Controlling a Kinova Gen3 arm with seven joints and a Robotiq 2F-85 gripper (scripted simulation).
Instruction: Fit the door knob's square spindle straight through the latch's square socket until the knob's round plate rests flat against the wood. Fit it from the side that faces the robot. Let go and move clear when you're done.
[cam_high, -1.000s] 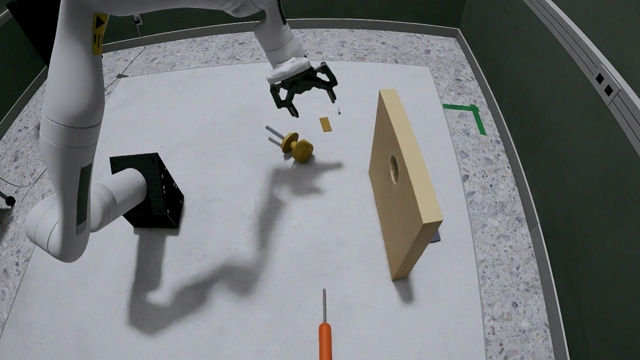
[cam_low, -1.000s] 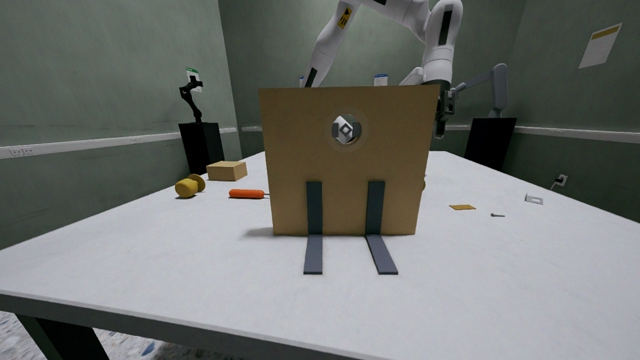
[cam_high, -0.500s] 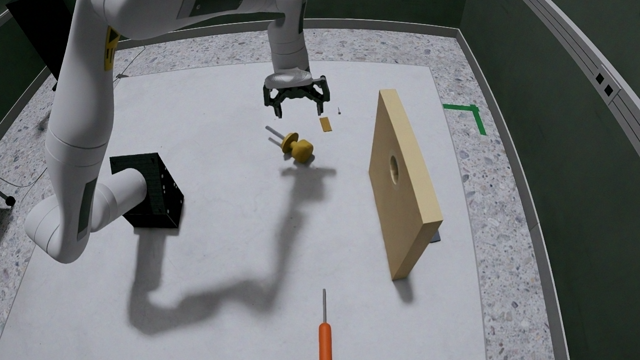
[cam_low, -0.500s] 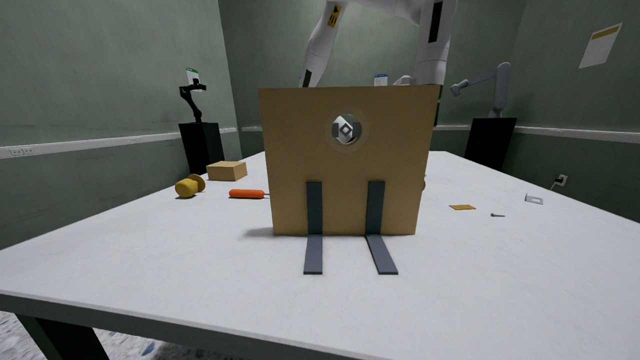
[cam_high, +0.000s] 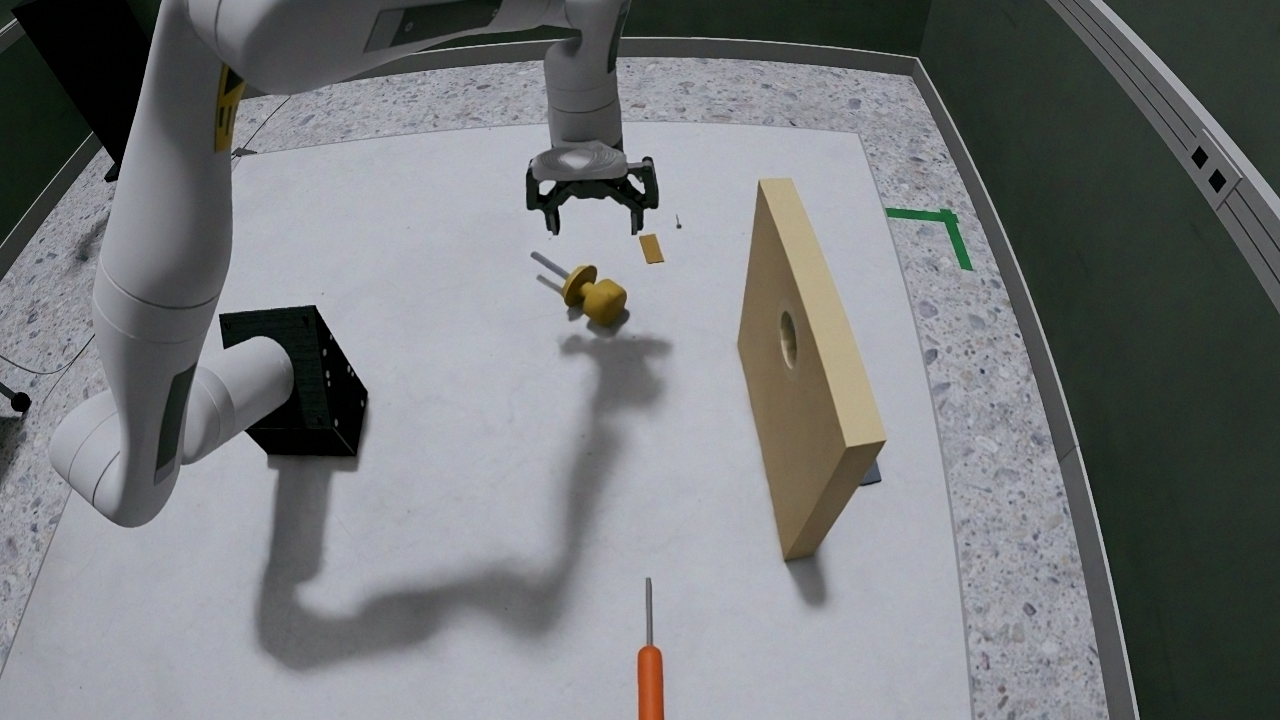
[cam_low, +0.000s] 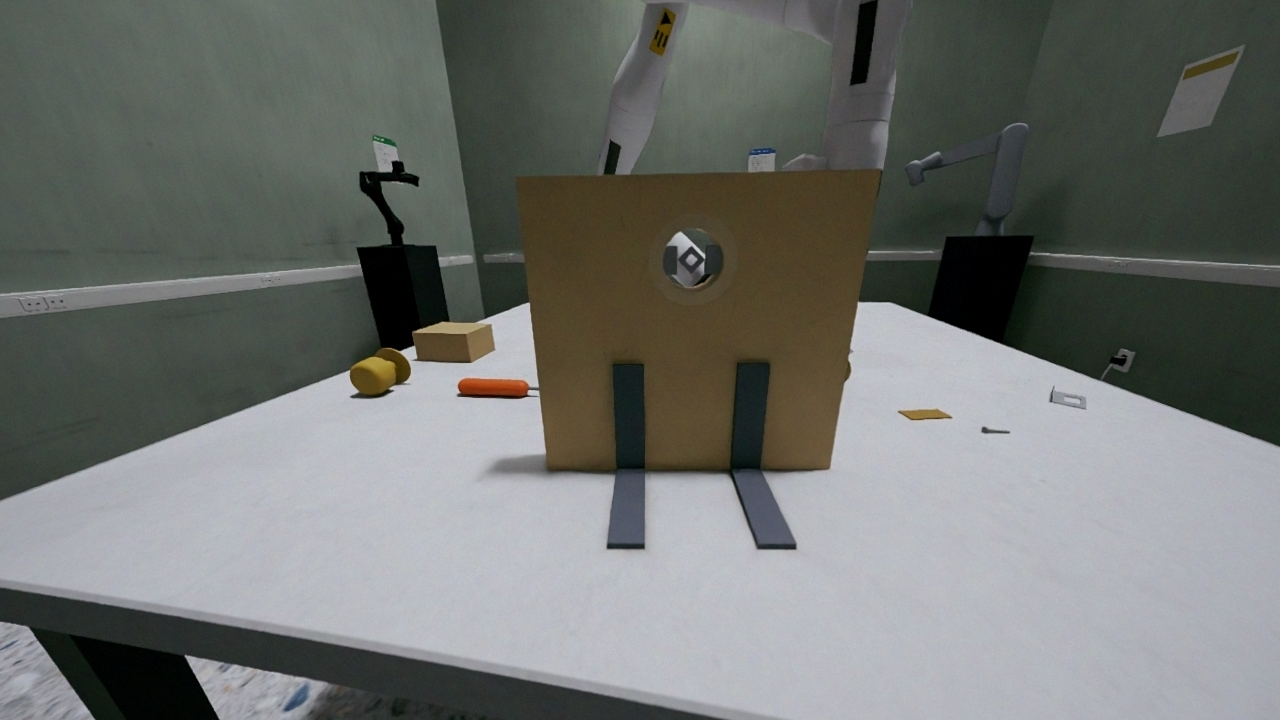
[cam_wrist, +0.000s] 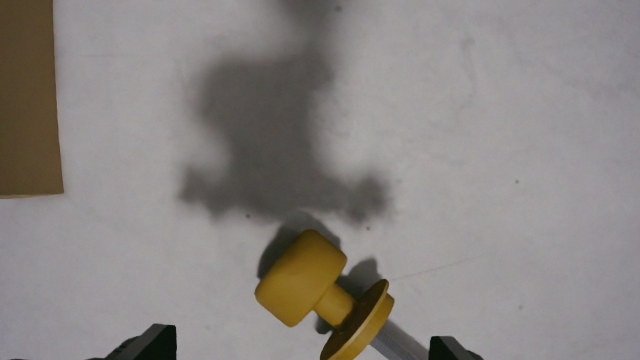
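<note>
Right now my hand is 70 mm short of the brass plate, 120 mm to the right of it and 170 mm above it. From my hand the other things lie so: cardboard box (160 mm behind, 680 mm to the right, 140 mm below); then orange-handled screwdriver (40 mm ahead, 460 mm to the right, 150 mm below); then small screw (110 mm ahead, 170 mm to the left, 160 mm below).
</note>
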